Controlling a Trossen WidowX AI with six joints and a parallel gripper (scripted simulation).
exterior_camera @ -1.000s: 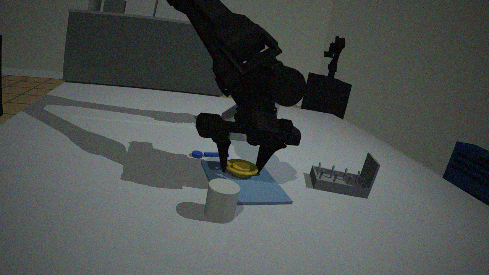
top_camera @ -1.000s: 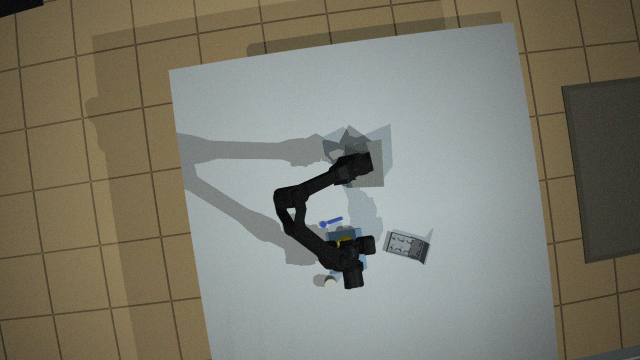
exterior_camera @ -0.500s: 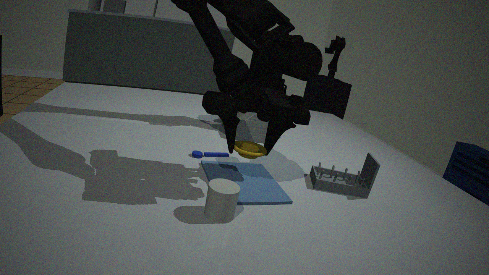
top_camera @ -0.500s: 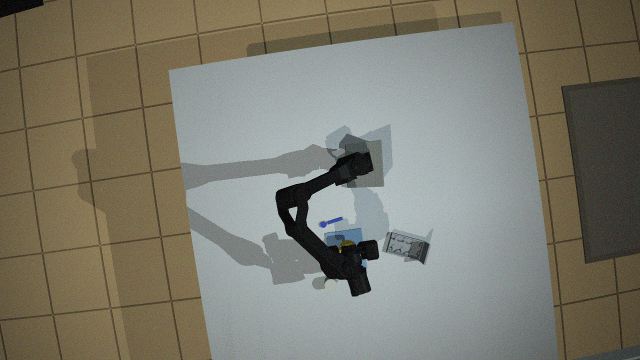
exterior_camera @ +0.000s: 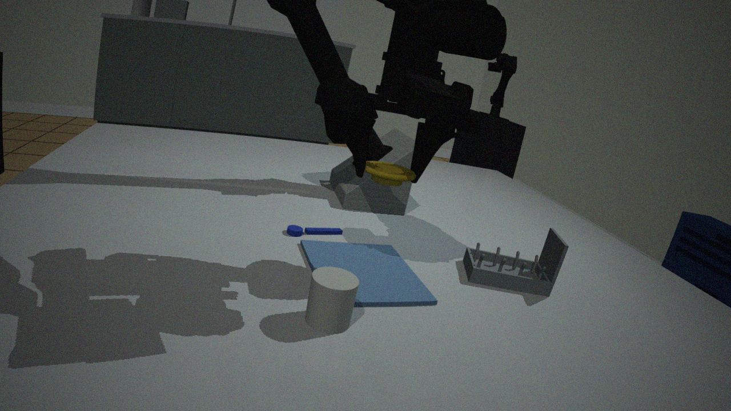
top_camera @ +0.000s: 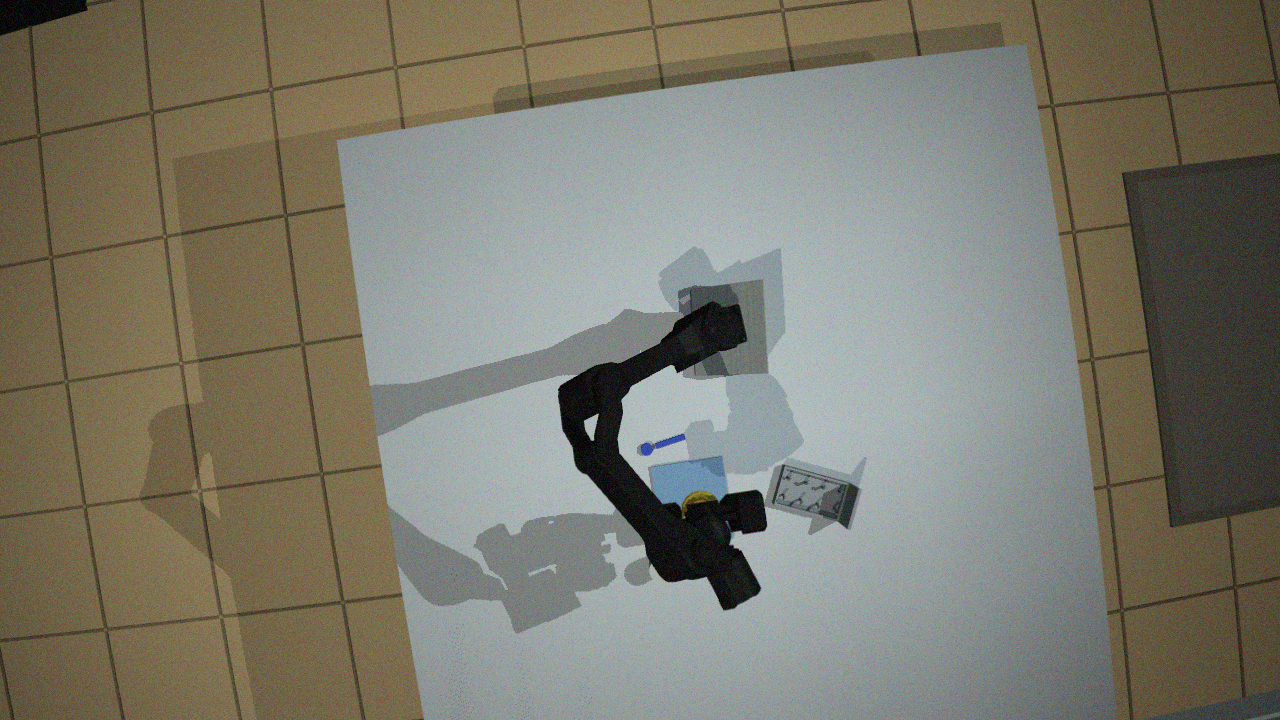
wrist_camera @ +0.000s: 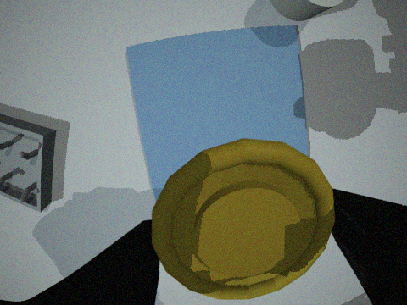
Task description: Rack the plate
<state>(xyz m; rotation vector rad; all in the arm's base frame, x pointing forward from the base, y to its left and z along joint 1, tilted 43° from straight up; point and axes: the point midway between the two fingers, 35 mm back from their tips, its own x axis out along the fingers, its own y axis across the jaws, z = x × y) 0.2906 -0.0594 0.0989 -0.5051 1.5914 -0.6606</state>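
My gripper tip is 210 mm to the right of the grey dish rack, 90 mm above it and 40 mm short of it. Also, from my gripper tip: yellow plate (10 mm above); blue spoon (110 mm below, 100 mm behind, 50 mm to the right); light blue mat (110 mm below, 10 mm to the right, 10 mm ahead).
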